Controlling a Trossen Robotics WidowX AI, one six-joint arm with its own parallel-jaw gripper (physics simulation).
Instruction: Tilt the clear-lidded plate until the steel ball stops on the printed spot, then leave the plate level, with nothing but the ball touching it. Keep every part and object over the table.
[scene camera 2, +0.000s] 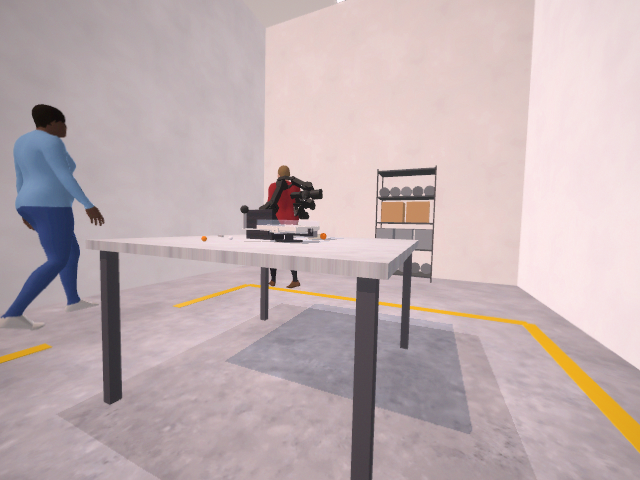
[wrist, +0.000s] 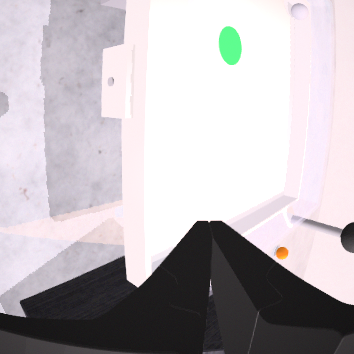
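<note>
The white plate (wrist: 215, 135) under its clear lid fills the middle of the wrist view; in the scene view the plate (scene camera 2: 289, 227) shows small on its dark stand (scene camera 2: 283, 237). The green printed spot (wrist: 230, 45) is near the top of the wrist view. The steel ball (wrist: 299, 11) lies in the plate's top right corner, apart from the spot. My gripper (wrist: 207, 232) (scene camera 2: 306, 212) is shut and empty, with its tips over the plate's near edge in the wrist view. Whether the tips touch the plate, I cannot tell.
A rod with a black knob (wrist: 348, 237) sticks out at the plate's right. An orange ball (wrist: 282, 253) (scene camera 2: 323, 236) is near the plate; another orange ball (scene camera 2: 204, 238) lies farther left on the table (scene camera 2: 356, 248). A white tab (wrist: 116, 95) juts from the plate's left side. Two people stand beyond the table.
</note>
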